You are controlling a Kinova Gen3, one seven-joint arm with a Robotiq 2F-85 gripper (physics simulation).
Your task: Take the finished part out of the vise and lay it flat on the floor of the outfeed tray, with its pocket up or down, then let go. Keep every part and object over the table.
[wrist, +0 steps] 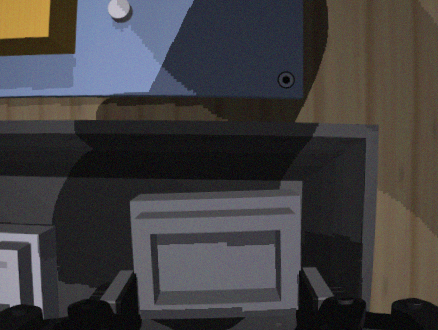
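The finished part, a grey block with a rectangular pocket facing up and a step along its far side, lies between the fingers at the lower middle of the wrist view. My gripper is shut on it, one finger at each short side. The part looks level and is inside the outline of the dark outfeed tray, near the tray's right wall. I cannot tell whether its underside touches the tray floor. The vise does not show in this view.
A second light grey part sits in the tray at the left, apart from the held one. Beyond the tray's far wall is a blue plate with a round pin and a yellow block. The wooden table shows at the right.
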